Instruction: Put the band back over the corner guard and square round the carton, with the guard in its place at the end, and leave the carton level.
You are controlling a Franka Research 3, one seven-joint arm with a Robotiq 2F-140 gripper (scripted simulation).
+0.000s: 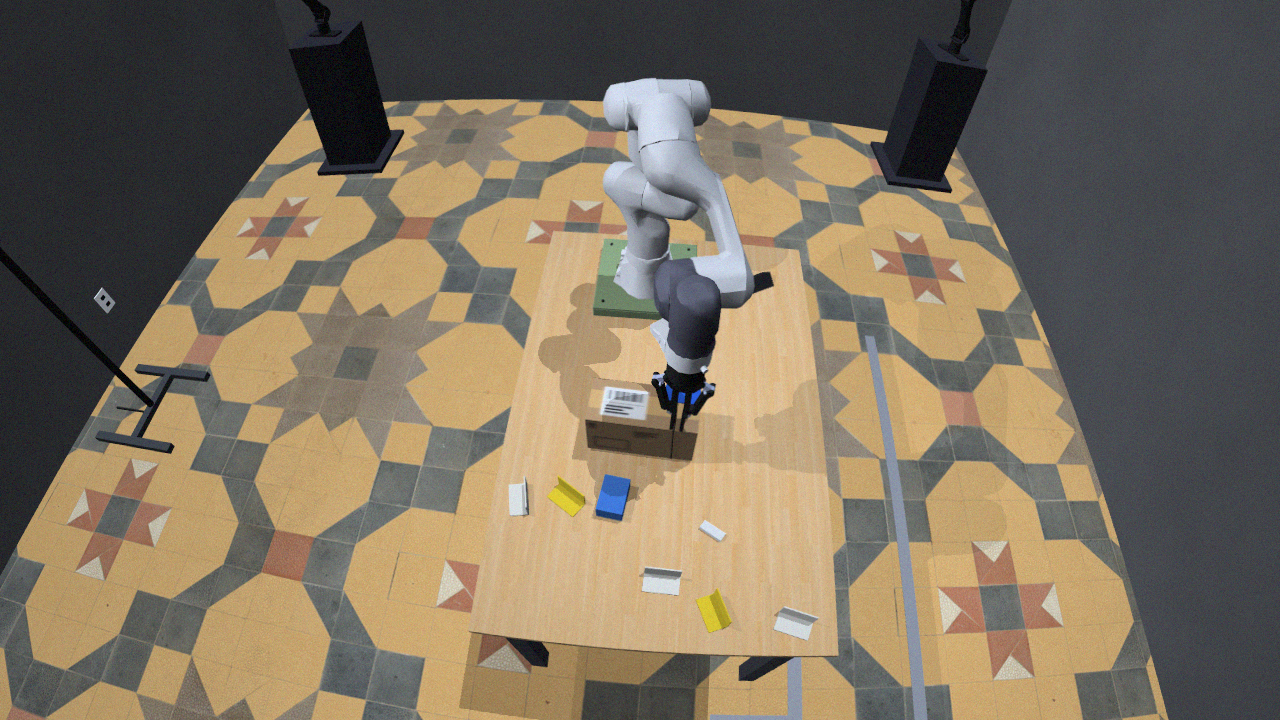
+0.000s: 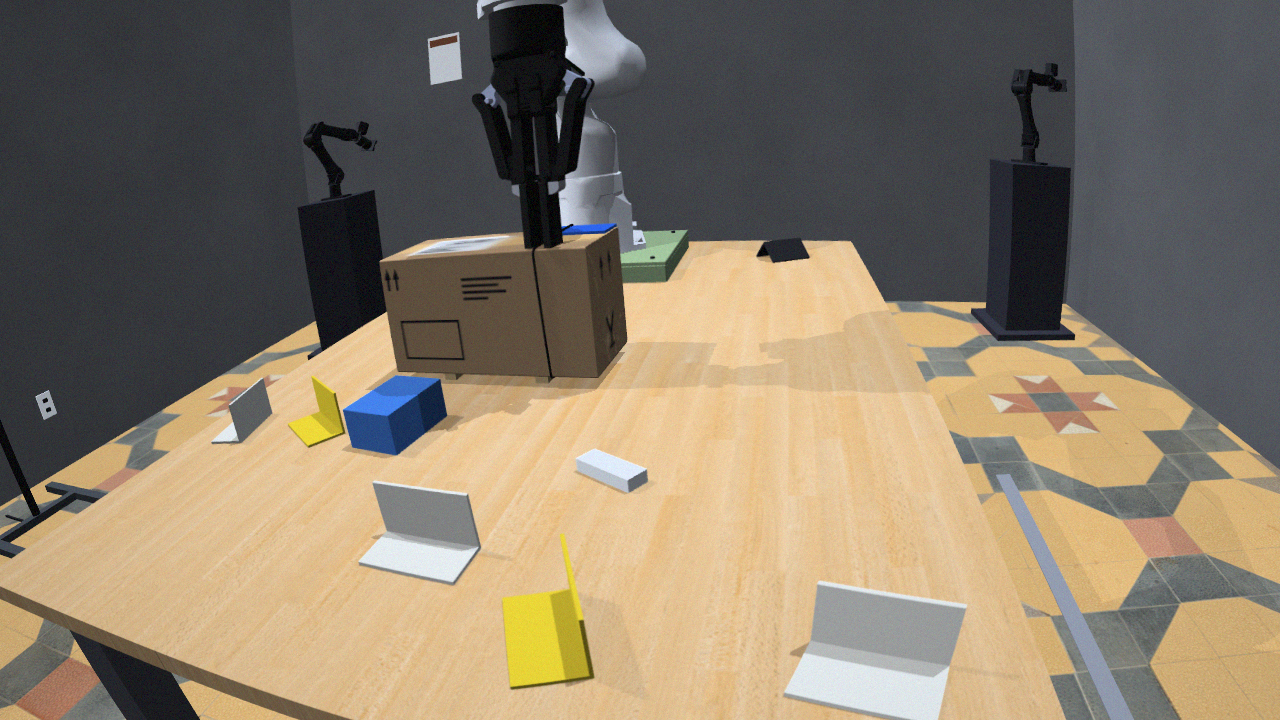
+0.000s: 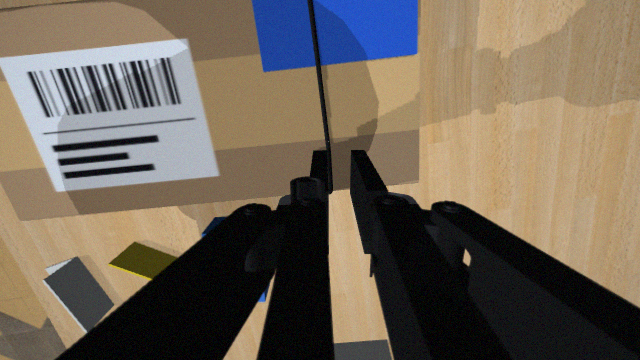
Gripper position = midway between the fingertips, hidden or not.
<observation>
In view: my gripper (image 2: 544, 245), a blue block (image 2: 390, 418), a small white block (image 2: 621, 474) and a brown carton (image 2: 467, 305).
The blue block also shows in image 1 (image 1: 612, 500). The brown carton is seen too in image 1 (image 1: 621, 416) and in image 3 (image 3: 113, 113). My gripper is seen too in image 1 (image 1: 677, 425) and in image 3 (image 3: 338, 172).
</observation>
